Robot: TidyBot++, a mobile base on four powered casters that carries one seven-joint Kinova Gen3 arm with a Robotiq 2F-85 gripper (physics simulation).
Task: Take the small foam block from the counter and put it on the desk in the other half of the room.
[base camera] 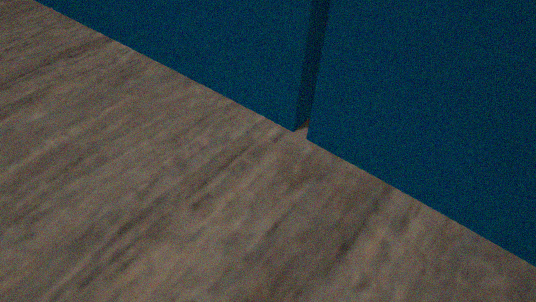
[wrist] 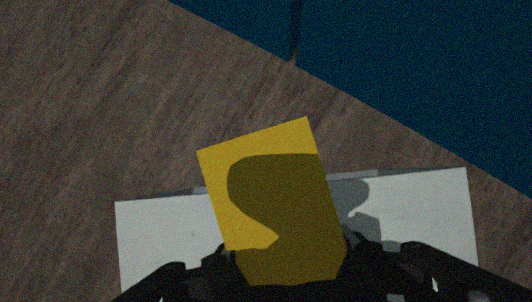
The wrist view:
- my gripper: 289,244
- yellow foam block: 268,189
